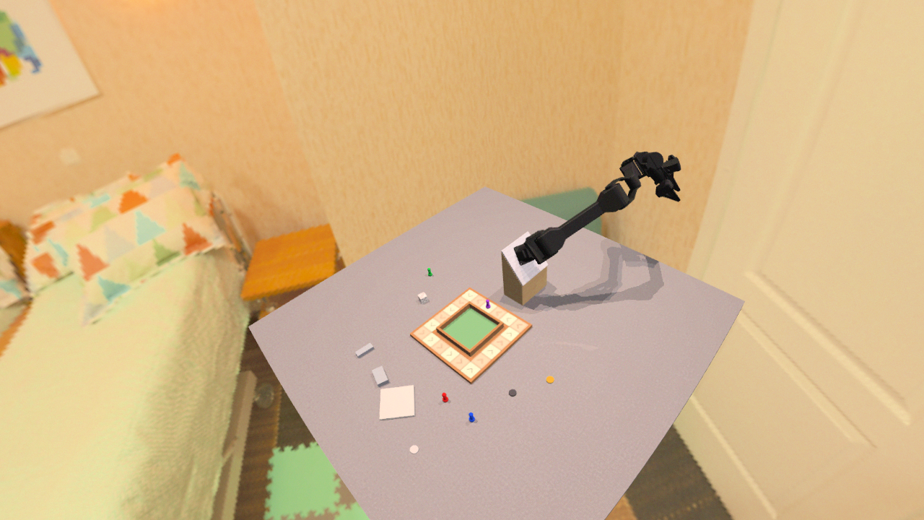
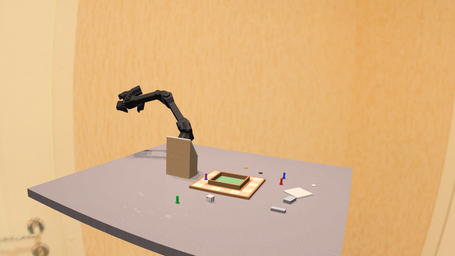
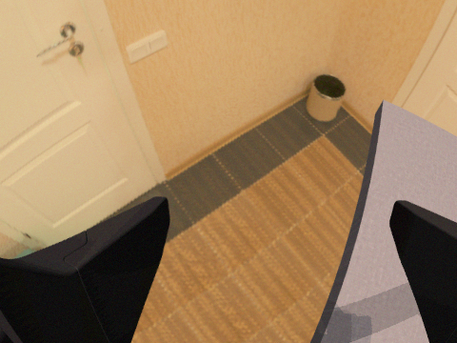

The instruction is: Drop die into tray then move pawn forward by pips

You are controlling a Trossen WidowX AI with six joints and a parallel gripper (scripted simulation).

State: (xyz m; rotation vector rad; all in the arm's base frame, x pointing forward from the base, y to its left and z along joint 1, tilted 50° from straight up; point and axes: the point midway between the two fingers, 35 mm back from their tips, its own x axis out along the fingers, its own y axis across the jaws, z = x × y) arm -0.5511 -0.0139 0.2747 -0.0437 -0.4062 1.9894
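The white die is 90 cm ahead of my gripper tip, 42 cm to the right of it and 23 cm below it. Also, from my gripper tip: purple pawn (75 cm ahead, 23 cm to the right, 21 cm below); then green dice tray (85 cm ahead, 23 cm below, 19 cm to the right); then green pawn (80 cm ahead, 53 cm to the right, 22 cm below).
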